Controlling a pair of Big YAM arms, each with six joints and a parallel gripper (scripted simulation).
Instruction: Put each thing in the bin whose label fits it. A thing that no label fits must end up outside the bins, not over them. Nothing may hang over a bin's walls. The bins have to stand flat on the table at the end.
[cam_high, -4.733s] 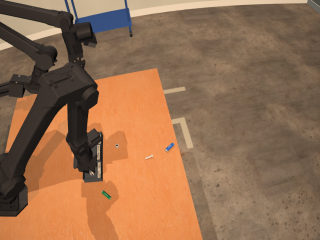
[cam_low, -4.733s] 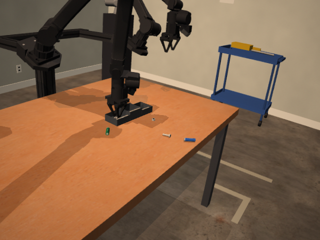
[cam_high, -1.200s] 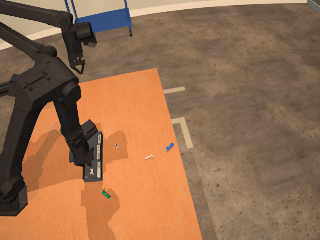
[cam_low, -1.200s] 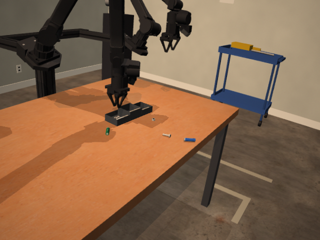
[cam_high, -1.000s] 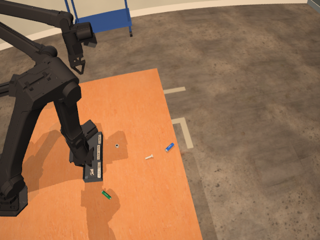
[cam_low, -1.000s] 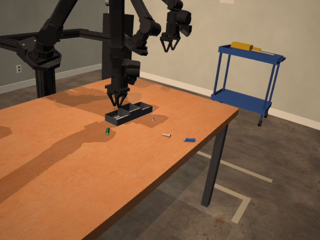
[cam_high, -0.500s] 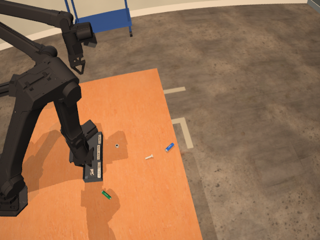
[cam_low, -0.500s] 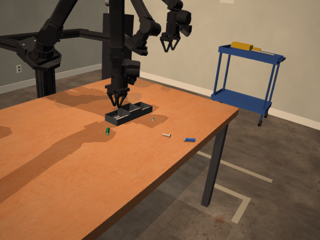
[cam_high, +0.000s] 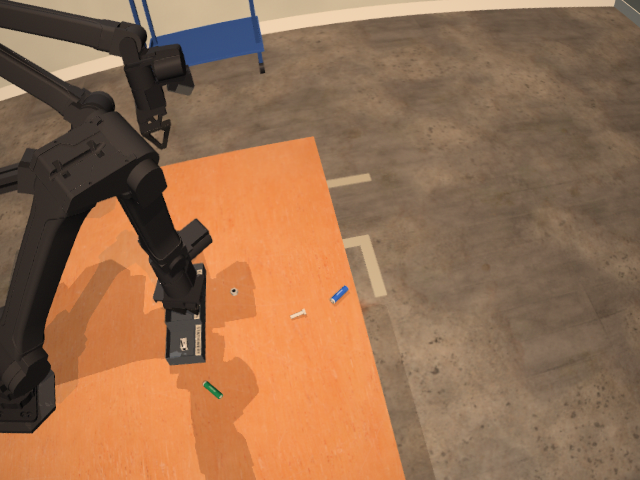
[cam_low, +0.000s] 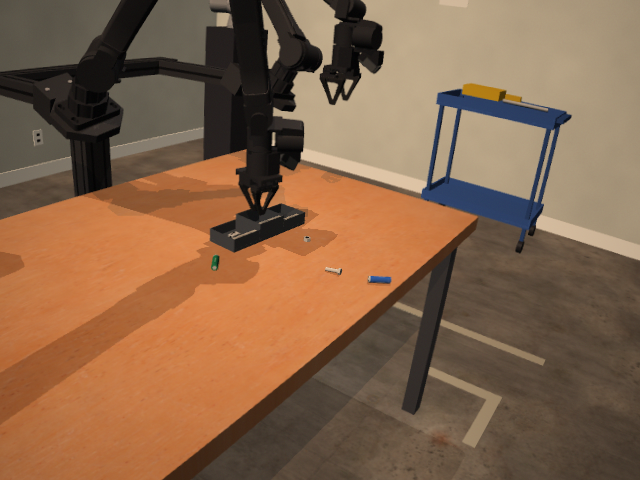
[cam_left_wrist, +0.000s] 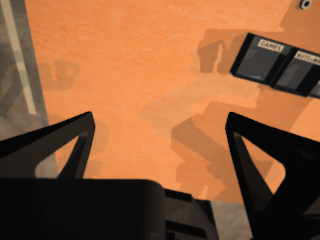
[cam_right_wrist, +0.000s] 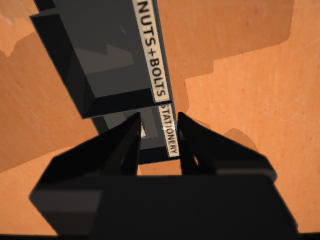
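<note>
Right now my right hand is 90 mm to the right of the nut, 80 mm short of it and 70 mm above it. Also, from my right hand: pencil sharpener (60 mm below, 50 mm to the right, 30 mm behind); then bolt (230 mm ahead, 70 mm below, 20 mm to the left); then green battery (160 mm to the right, 70 mm below, 40 mm ahead).
</note>
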